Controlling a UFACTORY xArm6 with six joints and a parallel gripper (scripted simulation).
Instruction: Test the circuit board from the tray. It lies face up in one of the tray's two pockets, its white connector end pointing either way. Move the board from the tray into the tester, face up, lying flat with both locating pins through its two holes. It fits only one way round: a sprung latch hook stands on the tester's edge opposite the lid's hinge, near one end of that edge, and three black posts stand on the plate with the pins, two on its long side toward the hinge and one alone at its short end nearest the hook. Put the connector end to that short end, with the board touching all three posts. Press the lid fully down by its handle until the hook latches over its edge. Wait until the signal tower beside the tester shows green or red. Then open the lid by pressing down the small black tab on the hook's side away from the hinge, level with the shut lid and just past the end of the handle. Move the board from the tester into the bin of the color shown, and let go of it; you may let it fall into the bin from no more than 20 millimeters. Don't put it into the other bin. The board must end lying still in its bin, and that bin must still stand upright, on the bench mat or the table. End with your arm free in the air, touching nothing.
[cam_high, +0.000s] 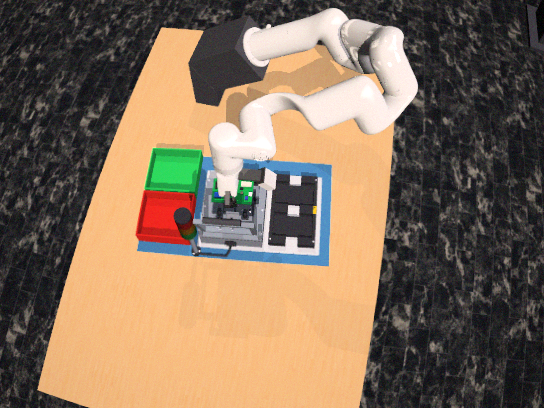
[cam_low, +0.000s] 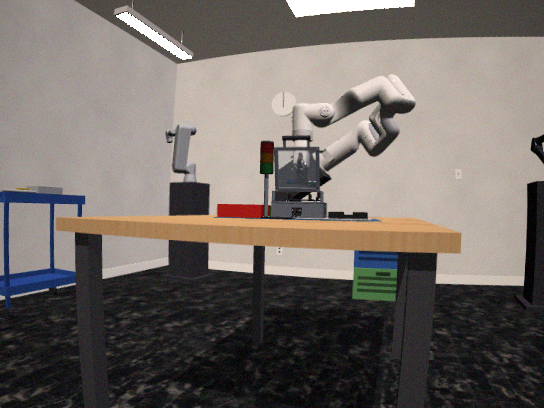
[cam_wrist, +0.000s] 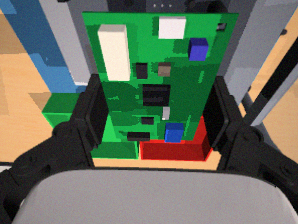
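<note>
Now: the tester plate 1 cm ahead of my hand, 1 cm to the left of it and 6 cm below it. Also, from my hand: tester lid 12 cm ahead, 3 cm to the left, 5 cm above; black tab 7 cm behind, 4 cm to the left, 5 cm below; red bin 9 cm ahead, 19 cm to the right, 12 cm below.
</note>
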